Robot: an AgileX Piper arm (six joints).
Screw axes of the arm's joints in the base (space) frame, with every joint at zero. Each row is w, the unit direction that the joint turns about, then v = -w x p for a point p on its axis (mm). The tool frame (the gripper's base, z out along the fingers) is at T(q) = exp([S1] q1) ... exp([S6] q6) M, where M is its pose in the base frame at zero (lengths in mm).
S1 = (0, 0, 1, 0, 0, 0)
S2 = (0, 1, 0, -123, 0, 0)
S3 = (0, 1, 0, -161.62, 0, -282.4)
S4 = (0.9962, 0, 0.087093, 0, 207.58, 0)
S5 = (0, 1, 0, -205.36, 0, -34.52)
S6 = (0.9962, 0, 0.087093, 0, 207.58, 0)
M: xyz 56.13 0 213.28 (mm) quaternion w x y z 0.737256 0 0.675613 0
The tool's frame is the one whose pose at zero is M.
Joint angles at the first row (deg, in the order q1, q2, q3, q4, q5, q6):
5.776 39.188 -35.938 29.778 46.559 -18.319
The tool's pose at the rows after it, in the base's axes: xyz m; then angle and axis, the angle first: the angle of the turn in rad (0 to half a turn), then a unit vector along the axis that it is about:
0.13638 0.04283 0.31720 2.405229 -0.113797 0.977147 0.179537
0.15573 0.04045 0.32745 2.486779 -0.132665 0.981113 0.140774
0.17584 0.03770 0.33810 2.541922 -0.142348 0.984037 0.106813
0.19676 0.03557 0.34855 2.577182 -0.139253 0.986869 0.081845
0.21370 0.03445 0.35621 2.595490 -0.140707 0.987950 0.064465
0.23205 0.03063 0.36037 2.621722 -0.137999 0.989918 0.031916
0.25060 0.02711 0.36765 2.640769 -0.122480 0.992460 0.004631
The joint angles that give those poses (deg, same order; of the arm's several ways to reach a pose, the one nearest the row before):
5.778 45.629 -41.927 24.409 50.183 -16.223
5.777 51.590 -47.996 19.279 54.866 -15.566
5.776 57.009 -53.946 14.821 58.341 -14.678
5.774 62.095 -59.775 11.318 60.835 -12.994
5.778 65.990 -64.342 9.103 62.440 -12.419
5.776 70.085 -68.647 4.997 63.946 -11.105
5.776 74.197 -73.847 1.207 65.971 -8.504

